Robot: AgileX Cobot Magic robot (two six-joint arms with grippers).
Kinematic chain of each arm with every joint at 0, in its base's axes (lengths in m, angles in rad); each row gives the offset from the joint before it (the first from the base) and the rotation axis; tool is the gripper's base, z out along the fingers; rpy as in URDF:
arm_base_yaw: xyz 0 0 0.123 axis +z
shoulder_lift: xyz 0 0 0 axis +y
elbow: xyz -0.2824 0 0.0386 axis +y
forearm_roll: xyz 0.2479 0 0.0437 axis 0.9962 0 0.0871
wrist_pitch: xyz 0 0 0 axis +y
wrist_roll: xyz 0.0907 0 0.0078 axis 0.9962 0 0.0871
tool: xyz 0 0 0 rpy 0 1.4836 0
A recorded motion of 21 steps. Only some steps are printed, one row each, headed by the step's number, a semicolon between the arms.
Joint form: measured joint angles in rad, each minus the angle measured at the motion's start. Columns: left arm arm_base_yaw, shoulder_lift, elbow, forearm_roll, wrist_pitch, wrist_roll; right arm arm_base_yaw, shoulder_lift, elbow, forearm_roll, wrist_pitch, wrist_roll.
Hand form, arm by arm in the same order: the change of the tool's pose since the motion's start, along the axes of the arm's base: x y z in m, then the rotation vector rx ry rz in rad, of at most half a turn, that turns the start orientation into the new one. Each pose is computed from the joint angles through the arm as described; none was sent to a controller.
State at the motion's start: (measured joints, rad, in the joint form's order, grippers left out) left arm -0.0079 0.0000 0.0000 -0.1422 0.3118 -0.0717; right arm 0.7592 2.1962 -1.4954 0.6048 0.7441 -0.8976
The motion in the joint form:
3: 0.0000 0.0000 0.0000 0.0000 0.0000 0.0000; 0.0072 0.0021 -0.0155 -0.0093 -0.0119 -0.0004
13: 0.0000 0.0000 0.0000 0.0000 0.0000 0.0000; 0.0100 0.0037 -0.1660 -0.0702 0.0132 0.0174
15: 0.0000 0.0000 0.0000 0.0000 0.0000 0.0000; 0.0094 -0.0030 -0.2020 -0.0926 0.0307 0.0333
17: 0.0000 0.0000 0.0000 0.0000 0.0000 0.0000; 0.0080 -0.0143 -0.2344 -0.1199 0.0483 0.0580
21: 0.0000 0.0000 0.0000 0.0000 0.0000 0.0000; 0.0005 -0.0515 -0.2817 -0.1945 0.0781 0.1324
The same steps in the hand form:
3: 0.0000 0.0000 0.0000 0.0000 0.0000 0.0000; 0.0011 0.0042 0.0027 0.0078 -0.0249 0.0073
13: 0.0000 0.0000 0.0000 0.0000 0.0000 0.0000; 0.0197 0.0207 0.0388 0.0633 -0.1398 0.0367
15: 0.0000 0.0000 0.0000 0.0000 0.0000 0.0000; 0.0231 0.0227 0.0508 0.0711 -0.1628 0.0401
17: 0.0000 0.0000 0.0000 0.0000 0.0000 0.0000; 0.0260 0.0233 0.0639 0.0757 -0.1855 0.0364
21: 0.0000 0.0000 0.0000 0.0000 0.0000 0.0000; 0.0315 0.0185 0.0921 0.0715 -0.2345 0.0044

